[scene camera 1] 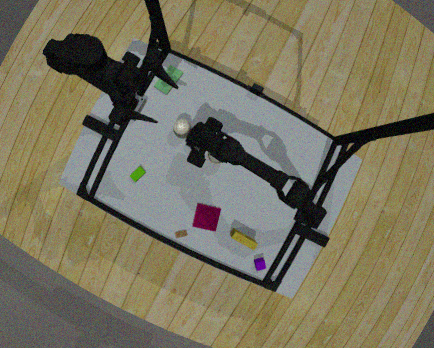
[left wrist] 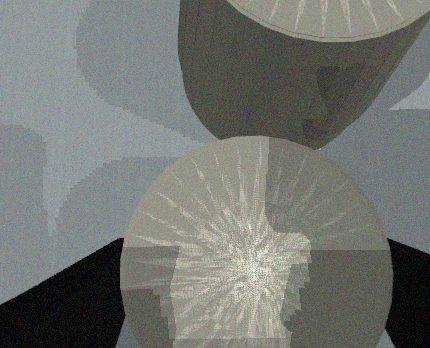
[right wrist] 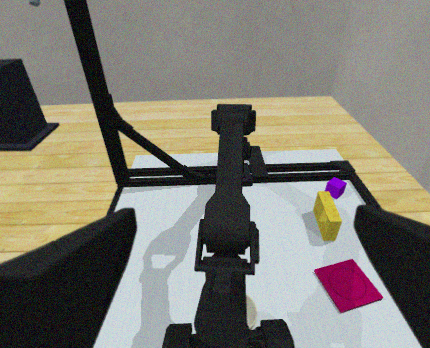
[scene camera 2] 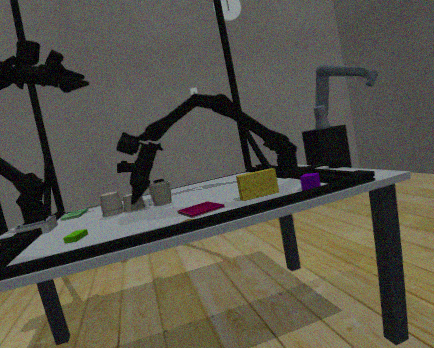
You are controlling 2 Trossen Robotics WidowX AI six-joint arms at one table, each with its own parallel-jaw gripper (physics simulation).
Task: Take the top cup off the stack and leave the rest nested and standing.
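Three beige cups stand close together on the grey table. My left gripper points straight down over the middle cup, and its fingers touch that cup's sides. In the left wrist view a black finger lies against the cup's left edge. A taller cup stands just behind it, and another cup stands beside it. I cannot tell which cups are nested. My right gripper is open and empty, high at the table's left end.
A dark green flat block and a lime block lie at the left. A magenta tile, a small brown block, a yellow block and a purple cube lie near the front edge.
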